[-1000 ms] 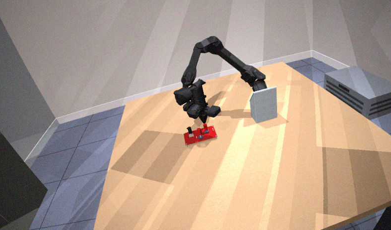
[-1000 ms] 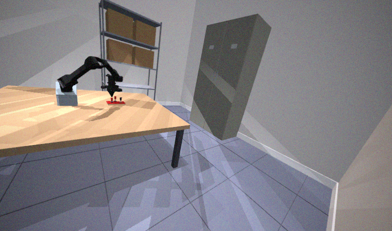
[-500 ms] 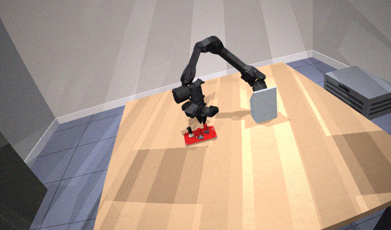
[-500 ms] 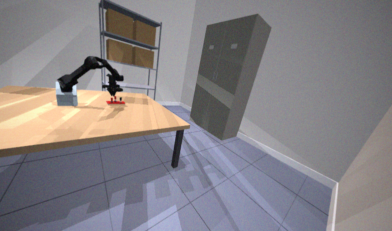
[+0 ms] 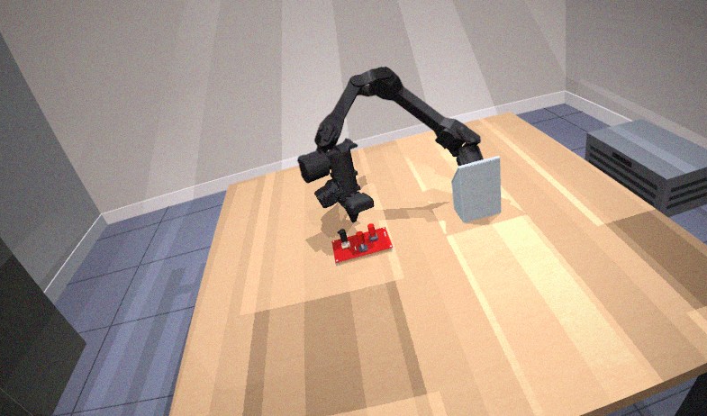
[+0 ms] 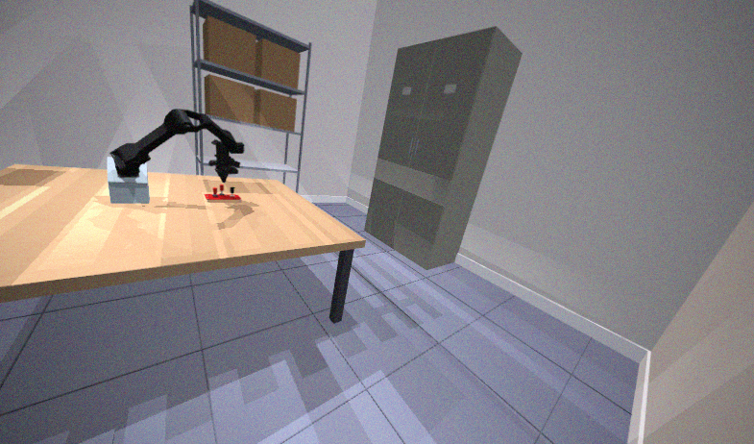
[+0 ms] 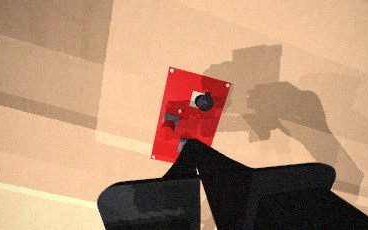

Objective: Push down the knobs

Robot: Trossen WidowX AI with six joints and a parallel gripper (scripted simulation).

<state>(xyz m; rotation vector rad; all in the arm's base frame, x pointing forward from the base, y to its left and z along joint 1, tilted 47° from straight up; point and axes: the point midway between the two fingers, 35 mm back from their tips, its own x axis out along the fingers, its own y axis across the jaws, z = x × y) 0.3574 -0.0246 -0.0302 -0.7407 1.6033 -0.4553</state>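
The black knob is 4 cm ahead of my gripper tip, 1 cm to the right of it and 4 cm below it.
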